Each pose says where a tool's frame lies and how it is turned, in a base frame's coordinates. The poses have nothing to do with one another.
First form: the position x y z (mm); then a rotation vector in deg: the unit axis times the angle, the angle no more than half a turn.
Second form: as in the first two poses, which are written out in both.
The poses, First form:
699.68 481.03 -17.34 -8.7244 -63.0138 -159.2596
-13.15 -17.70 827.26 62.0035 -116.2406 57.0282
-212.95 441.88 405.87 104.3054 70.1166 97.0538
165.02 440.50 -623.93 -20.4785 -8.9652 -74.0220
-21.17 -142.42 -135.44 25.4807 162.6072 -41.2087
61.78 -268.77 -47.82 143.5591 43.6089 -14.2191
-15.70 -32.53 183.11 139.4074 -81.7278 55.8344
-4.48 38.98 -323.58 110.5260 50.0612 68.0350
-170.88 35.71 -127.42 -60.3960 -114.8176 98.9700
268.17 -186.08 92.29 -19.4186 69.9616 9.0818
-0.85 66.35 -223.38 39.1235 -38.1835 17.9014
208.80 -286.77 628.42 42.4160 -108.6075 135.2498
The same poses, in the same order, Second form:
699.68 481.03 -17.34 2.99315 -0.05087 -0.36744 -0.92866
-13.15 -17.70 827.26 2.50554 0.43191 -0.80972 0.39725
-212.95 441.88 405.87 2.77147 0.65686 0.44156 0.61119
165.02 440.50 -623.93 1.34956 -0.26484 -0.11594 -0.95730
-21.17 -142.42 -135.44 2.96133 0.15018 0.95836 -0.24287
61.78 -268.77 -47.82 2.63036 0.95256 0.28936 -0.09435
-15.70 -32.53 183.11 2.98402 0.81538 -0.47802 0.32657
-4.48 38.98 -323.58 2.42788 0.79454 0.35987 0.48908
-170.88 35.71 -127.42 2.84793 -0.37013 -0.70365 0.60653
268.17 -186.08 92.29 1.27710 -0.26538 0.95612 0.12412
-0.85 66.35 -223.38 1.00399 0.68012 -0.66378 0.31120
208.80 -286.77 628.42 3.11663 0.23753 -0.60821 0.75741

